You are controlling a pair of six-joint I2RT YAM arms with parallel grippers.
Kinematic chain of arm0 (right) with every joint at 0, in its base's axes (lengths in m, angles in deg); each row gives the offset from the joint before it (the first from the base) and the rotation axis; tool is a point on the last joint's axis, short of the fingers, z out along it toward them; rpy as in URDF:
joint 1: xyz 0 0 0.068 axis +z
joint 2: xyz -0.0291 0.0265 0.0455 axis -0.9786 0.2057 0
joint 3: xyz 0.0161 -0.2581 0.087 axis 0.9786 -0.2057 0
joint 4: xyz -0.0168 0.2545 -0.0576 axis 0.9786 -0.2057 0
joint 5: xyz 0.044 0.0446 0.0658 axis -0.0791 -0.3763 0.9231
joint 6: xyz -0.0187 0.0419 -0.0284 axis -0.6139 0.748 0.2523
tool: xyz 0 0 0 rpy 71.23 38.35 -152.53
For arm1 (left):
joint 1: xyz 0 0 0.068 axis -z
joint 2: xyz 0.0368 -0.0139 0.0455 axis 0.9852 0.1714 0
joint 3: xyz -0.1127 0.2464 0.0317 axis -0.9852 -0.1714 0
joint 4: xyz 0.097 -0.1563 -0.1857 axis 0.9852 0.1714 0
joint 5: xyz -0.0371 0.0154 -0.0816 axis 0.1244 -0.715 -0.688
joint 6: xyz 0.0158 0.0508 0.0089 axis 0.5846 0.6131 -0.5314
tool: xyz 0 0 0 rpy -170.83 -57.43 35.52
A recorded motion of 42 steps. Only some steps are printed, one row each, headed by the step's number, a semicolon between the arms.
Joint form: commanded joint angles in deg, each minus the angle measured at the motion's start. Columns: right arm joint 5, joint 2, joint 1, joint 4, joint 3, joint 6; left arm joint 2, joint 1, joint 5, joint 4, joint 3, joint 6.
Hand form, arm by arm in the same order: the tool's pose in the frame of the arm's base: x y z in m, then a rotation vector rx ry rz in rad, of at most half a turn. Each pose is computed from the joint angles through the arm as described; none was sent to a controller.
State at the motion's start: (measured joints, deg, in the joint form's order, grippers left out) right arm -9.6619 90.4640 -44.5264 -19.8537 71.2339 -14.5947; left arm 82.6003 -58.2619 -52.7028 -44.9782 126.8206 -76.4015
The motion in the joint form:
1: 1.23 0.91 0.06 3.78 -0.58 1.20; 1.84 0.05 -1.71 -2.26 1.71 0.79
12: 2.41 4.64 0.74 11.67 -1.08 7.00; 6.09 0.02 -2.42 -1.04 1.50 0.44
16: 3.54 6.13 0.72 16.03 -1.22 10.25; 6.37 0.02 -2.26 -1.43 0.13 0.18
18: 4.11 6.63 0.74 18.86 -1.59 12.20; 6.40 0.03 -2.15 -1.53 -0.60 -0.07
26: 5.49 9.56 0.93 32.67 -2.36 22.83; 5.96 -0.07 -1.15 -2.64 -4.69 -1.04
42: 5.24 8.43 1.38 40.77 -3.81 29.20; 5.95 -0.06 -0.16 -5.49 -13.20 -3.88
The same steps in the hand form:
1: 0.3369 0.2522 0.1951 -0.2146 2.1128 1.6457; 0.3301 -0.1406 0.2897 -0.1482 2.3960 -0.7128
12: 0.3383 0.2599 0.1798 -0.1748 2.0936 1.7401; 0.3393 -0.1445 0.2614 -0.1714 2.4982 -0.6912
16: 0.3398 0.2614 0.1761 -0.1615 2.0704 1.7976; 0.3378 -0.1438 0.2525 -0.1834 2.5198 -0.6809
18: 0.3394 0.2616 0.1756 -0.1567 2.0504 1.8319; 0.3366 -0.1433 0.2483 -0.1922 2.5312 -0.6757
26: 0.3386 0.2635 0.1749 -0.1131 1.9474 1.9967; 0.3286 -0.1388 0.2297 -0.2339 2.5712 -0.6417
42: 0.3306 0.2619 0.1897 -0.1057 1.8489 2.0958; 0.3099 -0.1307 0.1879 -0.3295 2.6634 -0.5903

